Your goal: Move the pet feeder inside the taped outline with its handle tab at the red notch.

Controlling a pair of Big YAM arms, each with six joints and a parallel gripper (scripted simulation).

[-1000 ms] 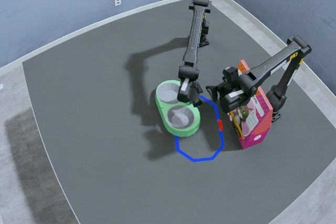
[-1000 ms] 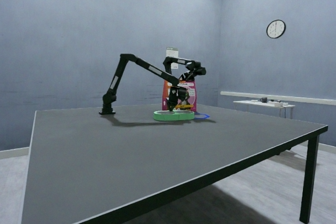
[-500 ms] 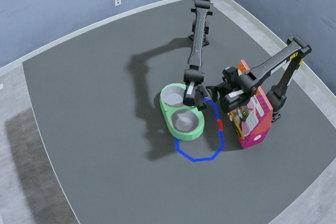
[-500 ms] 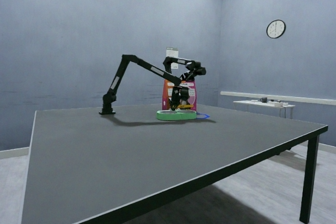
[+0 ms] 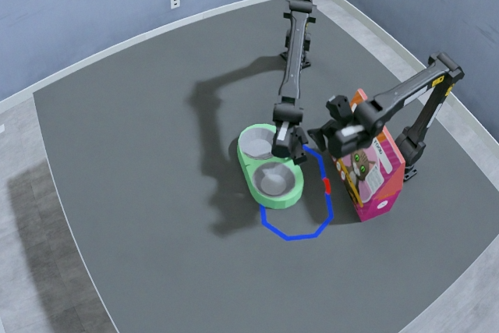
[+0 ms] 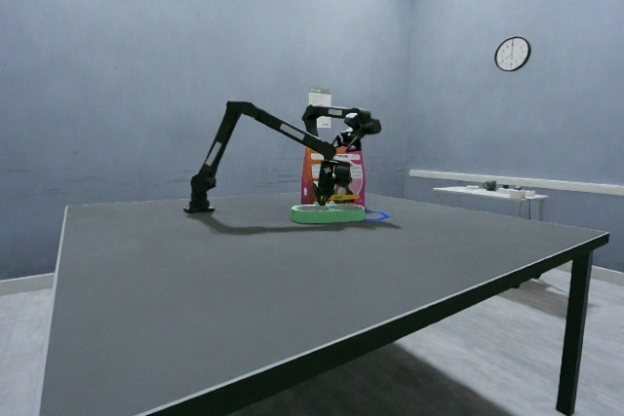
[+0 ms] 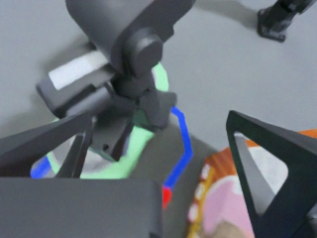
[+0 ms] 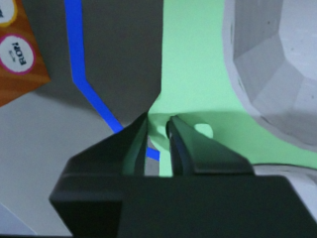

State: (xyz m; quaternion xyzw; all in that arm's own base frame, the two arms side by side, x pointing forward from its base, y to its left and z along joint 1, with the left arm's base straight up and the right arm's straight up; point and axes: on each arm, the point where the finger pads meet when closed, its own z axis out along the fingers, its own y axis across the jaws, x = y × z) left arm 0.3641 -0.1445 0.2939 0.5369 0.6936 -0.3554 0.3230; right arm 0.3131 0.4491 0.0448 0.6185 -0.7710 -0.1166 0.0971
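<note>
My right gripper is now 60 mm short of the blue taped outline, 90 mm to the right of it and 40 mm above it. Also, from my right hand: orange cat food bag: 150 mm behind, 200 mm to the left, 100 mm above; then green pet feeder: 80 mm ahead, 20 mm to the right, 30 mm below.
</note>
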